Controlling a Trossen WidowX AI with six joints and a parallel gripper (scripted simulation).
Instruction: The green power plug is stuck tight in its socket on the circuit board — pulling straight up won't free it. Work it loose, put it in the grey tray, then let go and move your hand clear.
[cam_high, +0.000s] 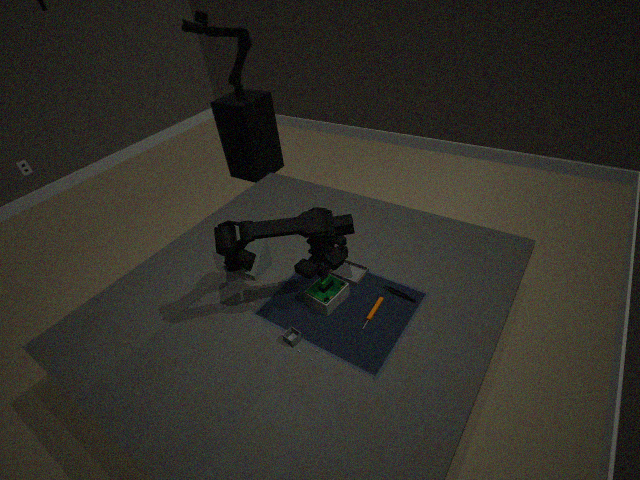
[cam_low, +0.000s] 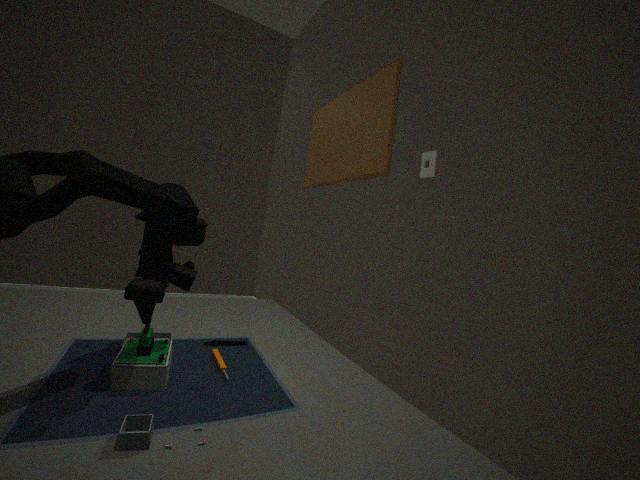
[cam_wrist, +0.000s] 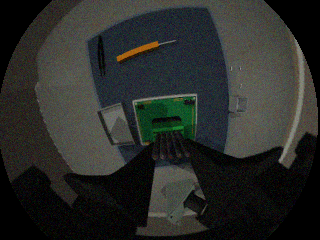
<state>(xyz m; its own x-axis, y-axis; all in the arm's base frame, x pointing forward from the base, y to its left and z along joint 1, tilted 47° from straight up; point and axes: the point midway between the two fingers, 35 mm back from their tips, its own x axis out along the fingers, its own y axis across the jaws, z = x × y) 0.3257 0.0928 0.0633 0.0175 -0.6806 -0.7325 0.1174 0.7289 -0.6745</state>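
Now: gripper tip 3 cm above the green power plug. From my gripper tip the other things lie so: blue mat: 12 cm below, 5 cm ahead.
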